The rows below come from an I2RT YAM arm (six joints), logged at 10 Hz.
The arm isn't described. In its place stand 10 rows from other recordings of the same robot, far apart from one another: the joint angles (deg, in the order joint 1, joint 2, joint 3, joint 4, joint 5, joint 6), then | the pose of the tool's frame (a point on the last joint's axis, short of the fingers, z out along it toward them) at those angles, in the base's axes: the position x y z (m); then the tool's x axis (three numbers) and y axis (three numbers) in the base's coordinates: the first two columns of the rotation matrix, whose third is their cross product.
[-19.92 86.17 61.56 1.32 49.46 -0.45] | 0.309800 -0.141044 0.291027 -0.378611 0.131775 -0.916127 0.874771 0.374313 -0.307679
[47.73 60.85 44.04 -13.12 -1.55 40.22] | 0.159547 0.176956 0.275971 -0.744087 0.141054 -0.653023 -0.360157 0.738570 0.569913
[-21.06 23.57 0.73 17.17 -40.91 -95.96] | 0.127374 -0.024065 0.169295 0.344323 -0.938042 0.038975 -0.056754 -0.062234 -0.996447
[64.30 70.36 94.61 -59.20 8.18 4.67] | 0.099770 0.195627 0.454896 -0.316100 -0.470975 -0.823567 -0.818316 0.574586 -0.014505
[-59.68 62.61 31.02 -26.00 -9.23 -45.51] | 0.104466 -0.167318 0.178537 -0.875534 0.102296 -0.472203 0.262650 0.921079 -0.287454
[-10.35 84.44 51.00 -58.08 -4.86 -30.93] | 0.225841 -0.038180 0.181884 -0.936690 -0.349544 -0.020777 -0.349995 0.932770 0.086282
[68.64 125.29 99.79 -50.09 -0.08 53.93] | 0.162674 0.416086 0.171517 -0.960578 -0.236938 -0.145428 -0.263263 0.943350 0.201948
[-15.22 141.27 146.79 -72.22 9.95 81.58] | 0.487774 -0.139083 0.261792 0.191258 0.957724 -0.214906 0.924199 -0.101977 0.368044
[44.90 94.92 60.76 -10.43 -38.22 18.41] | 0.233561 0.263842 0.217024 -0.745526 -0.392649 -0.538533 -0.665251 0.389433 0.637011
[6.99 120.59 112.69 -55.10 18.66 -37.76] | 0.452186 0.043966 0.270531 -0.716861 -0.672403 -0.184347 -0.518728 0.691034 -0.503382
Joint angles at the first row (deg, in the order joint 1, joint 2, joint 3, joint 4, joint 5, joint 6):
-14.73 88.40 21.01 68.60 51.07 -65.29
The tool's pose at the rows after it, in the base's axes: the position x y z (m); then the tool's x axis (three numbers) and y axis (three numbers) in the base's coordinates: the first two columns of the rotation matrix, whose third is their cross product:
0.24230 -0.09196 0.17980 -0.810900 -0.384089 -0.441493 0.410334 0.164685 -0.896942
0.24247 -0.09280 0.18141 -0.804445 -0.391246 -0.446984 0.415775 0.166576 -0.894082
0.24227 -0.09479 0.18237 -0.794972 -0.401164 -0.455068 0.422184 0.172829 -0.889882
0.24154 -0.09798 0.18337 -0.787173 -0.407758 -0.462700 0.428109 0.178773 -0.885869
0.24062 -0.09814 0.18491 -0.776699 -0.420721 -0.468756 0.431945 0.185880 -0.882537
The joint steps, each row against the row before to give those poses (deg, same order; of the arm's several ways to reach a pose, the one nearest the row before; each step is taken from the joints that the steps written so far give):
0.04 -0.79 -0.05 0.22 -0.44 -0.18
-0.23 -0.25 0.13 0.00 -0.69 0.08
-0.55 -0.17 0.06 0.00 -1.29 0.39
-0.85 -0.26 0.06 -0.24 -1.38 0.48
-0.20 -0.62 -0.15 -0.25 -1.14 0.27

